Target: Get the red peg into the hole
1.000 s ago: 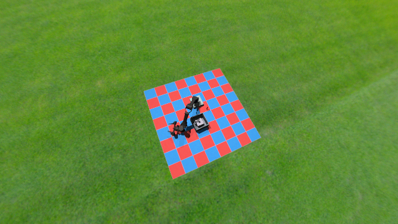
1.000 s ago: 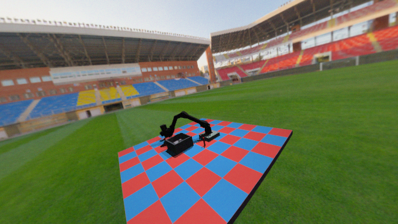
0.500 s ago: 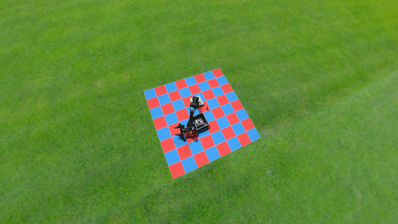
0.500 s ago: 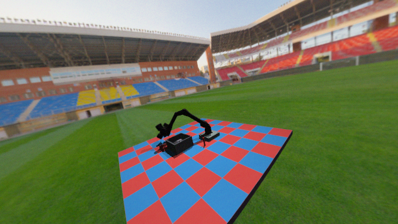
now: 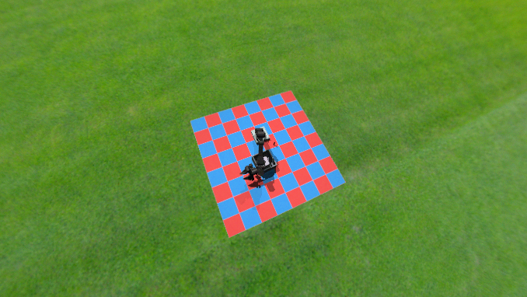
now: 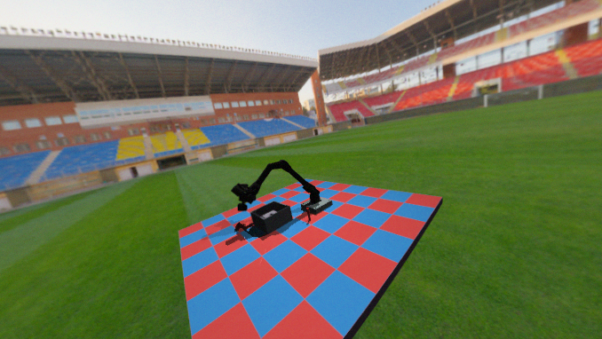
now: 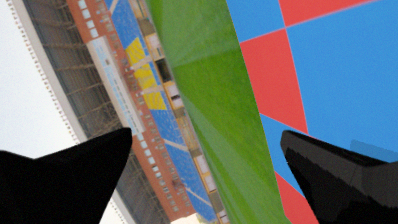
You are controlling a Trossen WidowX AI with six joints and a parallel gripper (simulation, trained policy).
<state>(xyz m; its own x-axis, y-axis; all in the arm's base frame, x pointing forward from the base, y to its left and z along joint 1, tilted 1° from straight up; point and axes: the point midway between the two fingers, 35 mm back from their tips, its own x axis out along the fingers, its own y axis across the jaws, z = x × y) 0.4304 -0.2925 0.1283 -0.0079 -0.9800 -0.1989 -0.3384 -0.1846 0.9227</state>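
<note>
The red peg is 270 mm behind my gripper tip, 450 mm to the left of it and 120 mm below it. The rest, counted from my gripper tip: dark grey box 100 mm behind, 270 mm to the left, 130 mm below; then light grey plate 100 mm behind, 270 mm to the left, 120 mm below.
</note>
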